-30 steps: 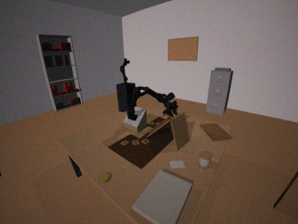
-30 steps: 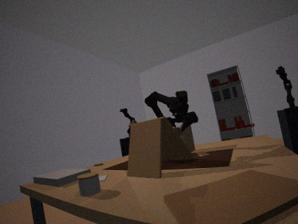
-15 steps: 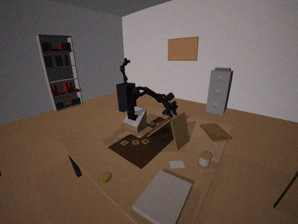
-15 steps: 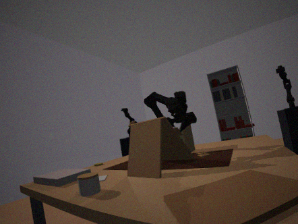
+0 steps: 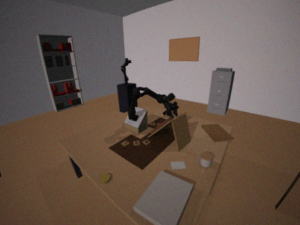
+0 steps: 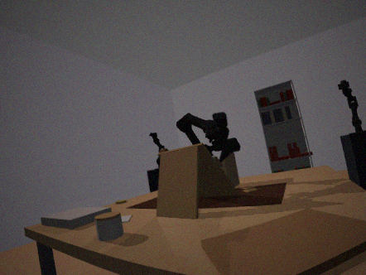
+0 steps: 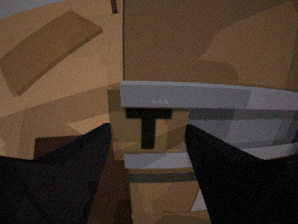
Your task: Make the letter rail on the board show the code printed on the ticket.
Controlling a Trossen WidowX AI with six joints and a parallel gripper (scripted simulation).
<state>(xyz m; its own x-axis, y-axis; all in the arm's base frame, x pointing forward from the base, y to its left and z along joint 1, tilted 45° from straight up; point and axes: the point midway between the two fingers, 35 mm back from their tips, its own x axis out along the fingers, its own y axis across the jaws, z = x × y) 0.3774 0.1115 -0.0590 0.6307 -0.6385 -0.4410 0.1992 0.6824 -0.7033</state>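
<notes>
Right now my gripper tip is 9 cm to the left of the white ticket, 8 cm past it and 7 cm above it. Round my gripper tip: tile marked e (22 cm behind, 17 cm below, 9 cm to the left); dark mat (19 cm behind, 17 cm below, 13 cm to the right); tile marked t (right at my gripper tip).
</notes>
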